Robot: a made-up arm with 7 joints.
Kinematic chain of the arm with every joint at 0, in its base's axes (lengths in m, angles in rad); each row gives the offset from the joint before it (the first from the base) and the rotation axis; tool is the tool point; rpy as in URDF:
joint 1: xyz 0 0 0.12 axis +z
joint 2: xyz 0 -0.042 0.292 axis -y
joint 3: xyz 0 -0.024 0.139 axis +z
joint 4: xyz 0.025 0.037 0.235 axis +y
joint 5: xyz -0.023 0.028 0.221 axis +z
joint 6: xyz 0 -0.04 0.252 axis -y
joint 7: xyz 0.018 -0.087 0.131 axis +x
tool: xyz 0 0 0 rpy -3.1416 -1.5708 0
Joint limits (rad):
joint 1: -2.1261..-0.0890
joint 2: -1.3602..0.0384
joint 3: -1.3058..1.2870
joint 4: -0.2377..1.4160
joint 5: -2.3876..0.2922
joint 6: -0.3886..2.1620
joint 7: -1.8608..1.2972
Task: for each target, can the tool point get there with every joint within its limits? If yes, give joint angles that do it. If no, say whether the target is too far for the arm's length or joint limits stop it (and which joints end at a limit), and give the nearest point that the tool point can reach.
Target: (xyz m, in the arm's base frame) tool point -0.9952 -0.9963 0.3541
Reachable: no: too far | nearest point -0.7114 -0.7134 0.3977 | short by 0.403 m
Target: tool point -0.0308 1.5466 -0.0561
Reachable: no: too far | nearest point 0.4677 0.4764 0.2890 | short by 1.230 m
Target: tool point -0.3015 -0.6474 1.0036
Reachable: yes | joints -1.9538 -0.3675 0.1856 0.8810 -0.2283 0.2340 -0.0243
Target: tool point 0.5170 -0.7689 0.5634
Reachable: yes | joints -0.6434 -0.8761 -0.5347 1.1140 -1.0671 0.2820 -1.5785
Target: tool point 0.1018 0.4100 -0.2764
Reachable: no: joint limits stop it (at a limit: joint 1, joint 2, joint 4, joint 5, joint 6) | nearest point 0.5094 0.2457 -0.0013 | short by 0.518 m
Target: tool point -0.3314 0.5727 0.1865
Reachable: no: joint limits stop it (at a limit: joint 1, joint 2, joint 3, joint 4, joint 5) | nearest point -0.0819 0.4646 0.8660 | short by 0.732 m
